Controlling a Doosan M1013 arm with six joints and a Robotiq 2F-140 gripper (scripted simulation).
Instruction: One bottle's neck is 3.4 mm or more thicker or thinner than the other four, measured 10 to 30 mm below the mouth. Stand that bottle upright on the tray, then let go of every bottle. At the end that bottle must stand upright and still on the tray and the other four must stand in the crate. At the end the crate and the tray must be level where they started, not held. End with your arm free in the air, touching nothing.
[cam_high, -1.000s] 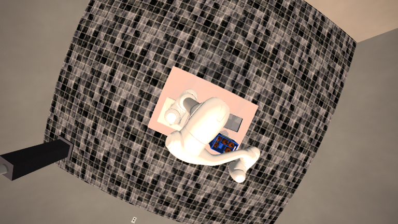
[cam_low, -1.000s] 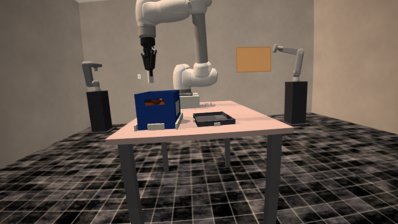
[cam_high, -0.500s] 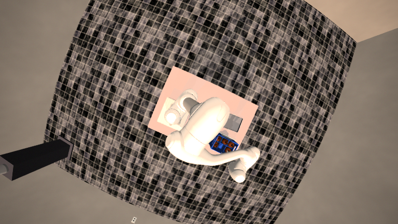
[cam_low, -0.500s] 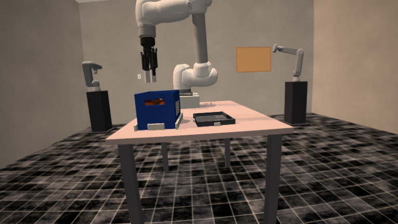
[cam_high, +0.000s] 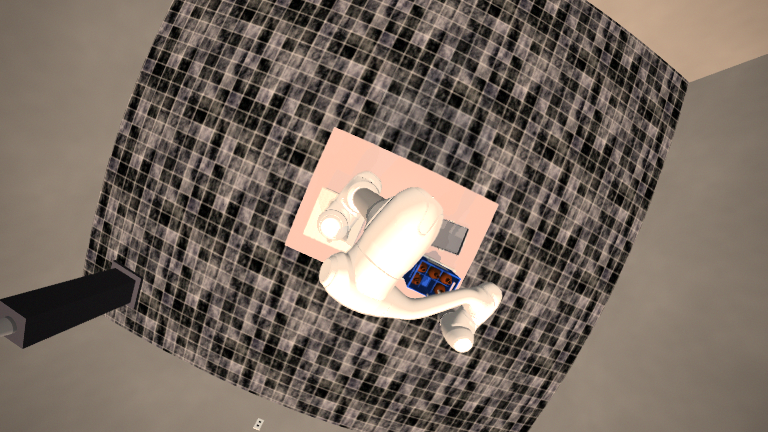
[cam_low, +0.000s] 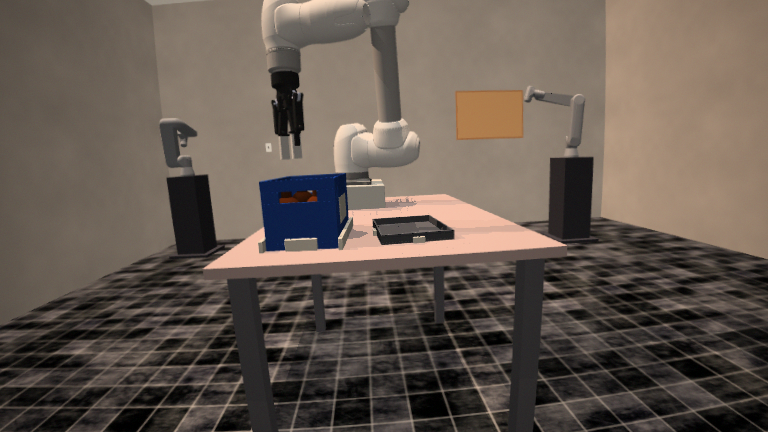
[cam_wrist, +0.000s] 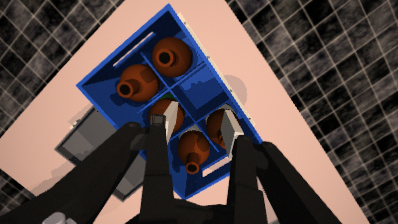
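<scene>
Right now the blue crate is 40 mm to the left of my hand and 170 mm below it. Round my hand: dark tray 10 mm behind, 320 mm to the left, 250 mm below; then bottle 90 mm behind, 90 mm to the left, 170 mm below.
</scene>
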